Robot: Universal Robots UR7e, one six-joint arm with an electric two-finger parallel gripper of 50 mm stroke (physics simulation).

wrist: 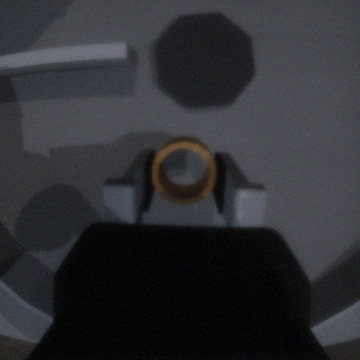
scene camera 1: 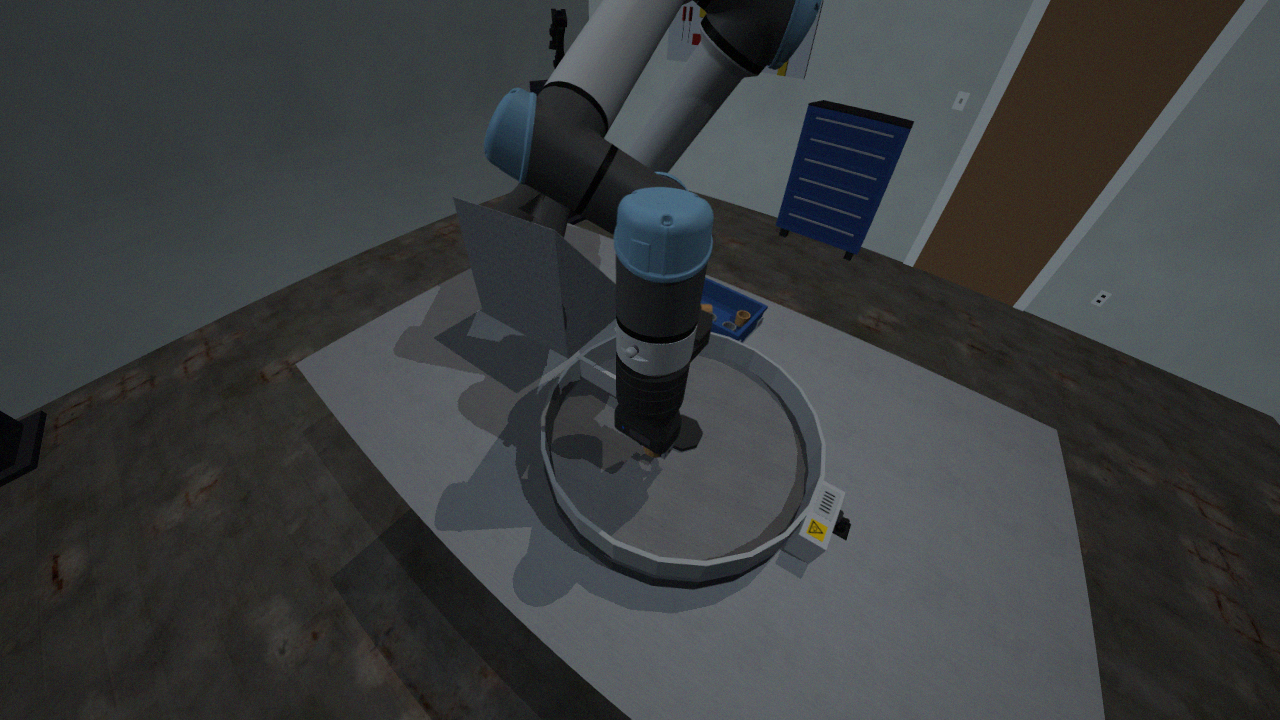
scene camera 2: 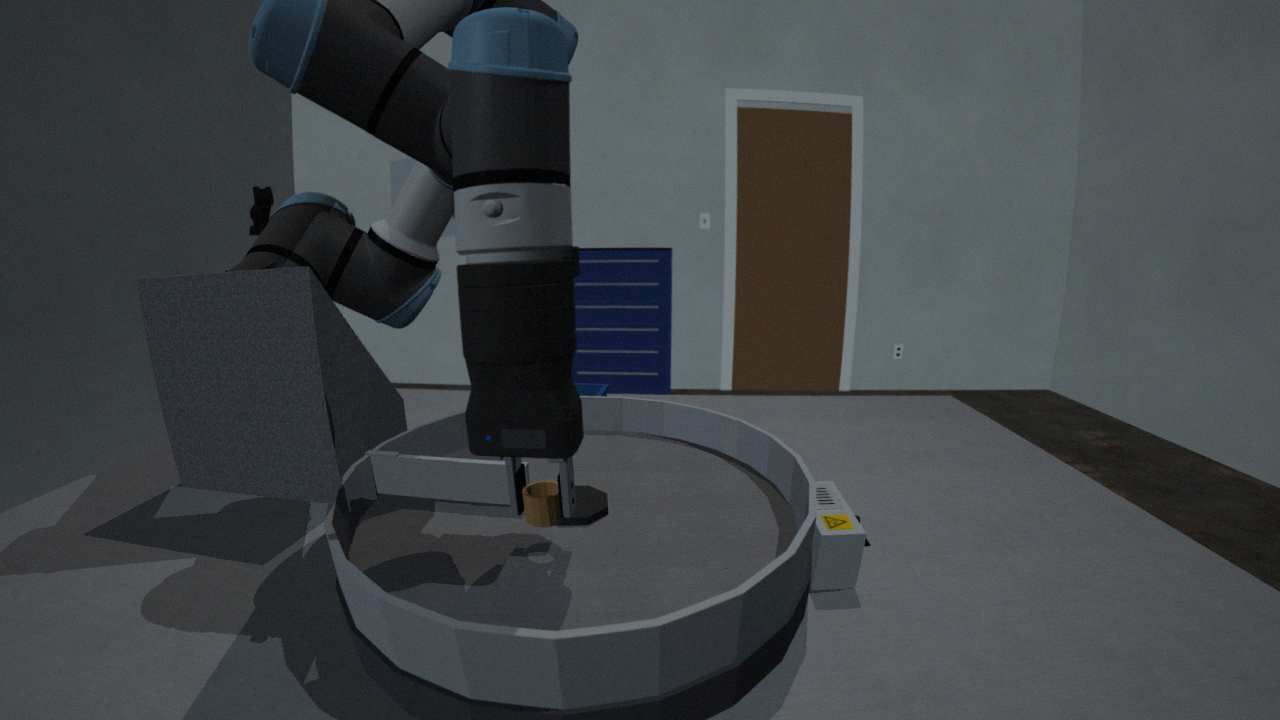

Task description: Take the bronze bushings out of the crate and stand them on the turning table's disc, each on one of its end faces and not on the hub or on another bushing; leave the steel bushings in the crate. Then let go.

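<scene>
My gripper is shut on a bronze bushing. The bushing is upright, its open end up, and hangs low over the turning table's disc, with a small gap seen below it in scene camera 2. The dark hub is close by, apart from the bushing. The blue crate is behind the table. It holds an upright bronze bushing, another bronze one partly hidden, and a steel bushing. The arm hides part of the crate.
A raised rim surrounds the disc. A straight light bar reaches from the rim towards the hub. A box with a warning label sits outside the rim. A grey angled block stands at the left.
</scene>
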